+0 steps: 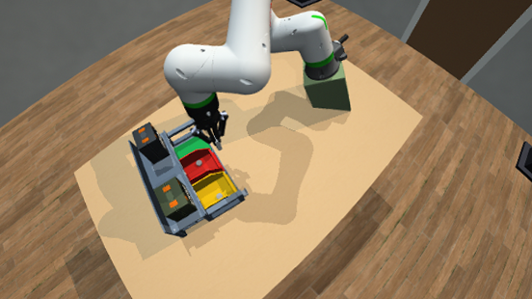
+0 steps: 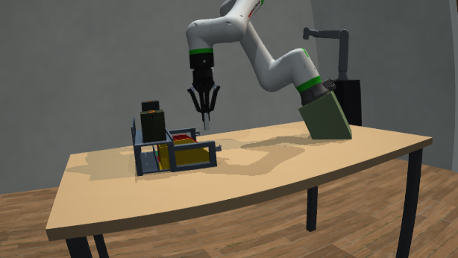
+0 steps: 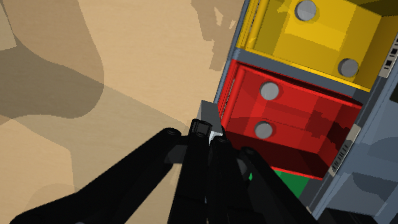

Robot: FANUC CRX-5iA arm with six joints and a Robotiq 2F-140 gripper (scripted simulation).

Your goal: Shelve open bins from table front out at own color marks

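The red bin is 11 cm ahead of my hand, 1 cm to the right of it and 8 cm below it. Also, from my hand: yellow bin (13 cm ahead, 10 cm to the left, 8 cm below).
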